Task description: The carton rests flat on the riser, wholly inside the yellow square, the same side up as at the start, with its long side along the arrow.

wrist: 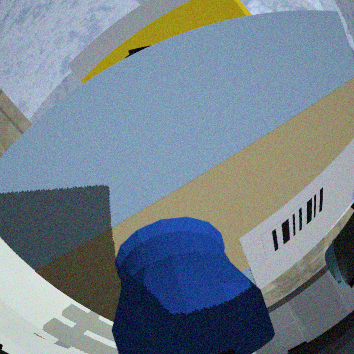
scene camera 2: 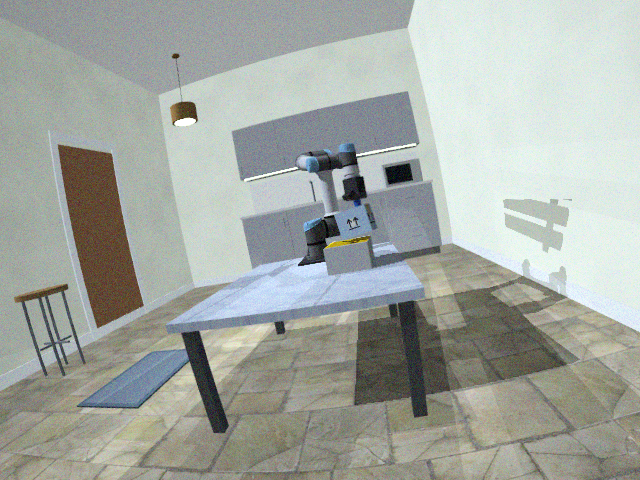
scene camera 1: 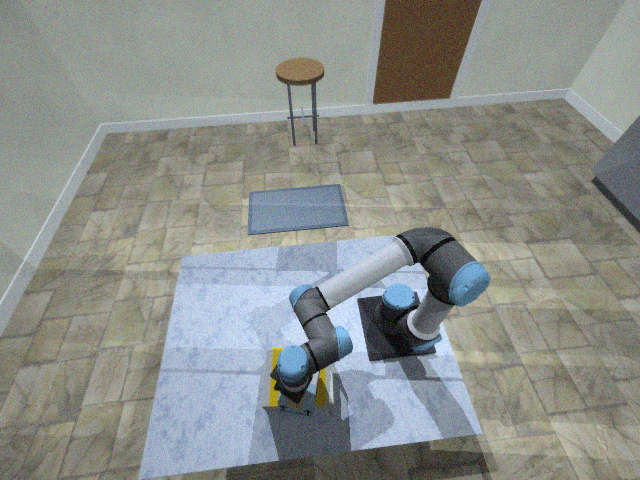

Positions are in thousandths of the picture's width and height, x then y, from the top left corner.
A carton shows in the wrist view (668, 346), in scene camera 2 (560, 459) and in scene camera 1 (477, 853). A riser shows in the wrist view (369, 95), in scene camera 2 (555, 530) and in scene camera 1 (424, 814).
